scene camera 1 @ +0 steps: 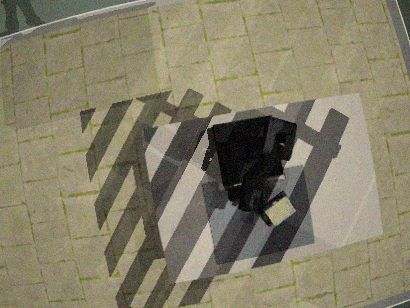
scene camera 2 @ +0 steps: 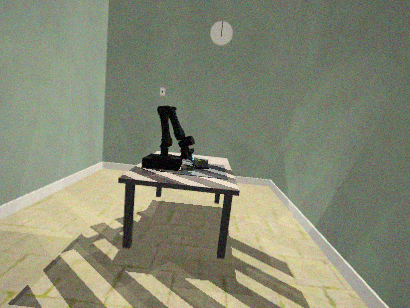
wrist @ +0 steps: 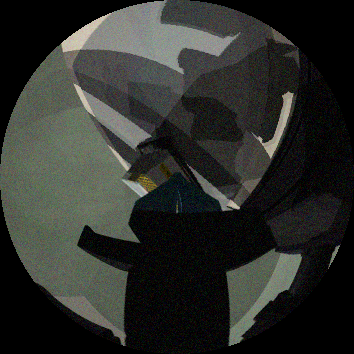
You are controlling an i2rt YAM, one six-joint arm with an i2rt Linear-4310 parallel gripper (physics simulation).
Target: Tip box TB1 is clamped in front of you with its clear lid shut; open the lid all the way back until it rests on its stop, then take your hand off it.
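Places are measured from the arm's base along level axes (x ahead, y left, z up), in centimetres.
Pixels of known places: gripper, fingertip midpoint: [scene camera 1: 260,201] [scene camera 2: 193,161] [wrist: 176,176]; arm's base, link origin: [scene camera 1: 252,149] [scene camera 2: 164,156].
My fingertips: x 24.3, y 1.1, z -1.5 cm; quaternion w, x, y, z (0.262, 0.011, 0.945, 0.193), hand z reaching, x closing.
Ahead of a thing's pixels: the offset from my fingertips to its top centre. "spot": to the spot under its first point. Level surfaces: height alone.
Tip box TB1 @(dx +5.5, dy +8.5, dz +2.5 cm) [scene camera 1: 281,210] [scene camera 2: 201,163] [wrist: 159,169] is a small dark grey box with yellow tips, upright on the grey mat @(dz -5.2 cm) [scene camera 1: 224,247]. In the wrist view, its clear lid @(spot: dx +7.8, dy +5.2, dz +2.5 cm) [wrist: 134,187] shows as a pale strip along the top by the tips and looks shut; its exact angle is hard to tell. My gripper [scene camera 2: 192,158] [wrist: 176,176] is shut and empty, its dark blue fingertips together. It is low beside the box, on the arm base's side. The fingertips overlap the near part of the box in the wrist view; whether they touch it is hidden.
The black arm base [scene camera 1: 240,150] [scene camera 2: 161,161] stands on the pale table @(dz -5.5 cm) [scene camera 1: 350,200] [scene camera 2: 142,176], behind the mat. The arm's links rise above the base. Dark striped shadows cross the table, mat and floor. A green wall [scene camera 2: 300,100] is behind.
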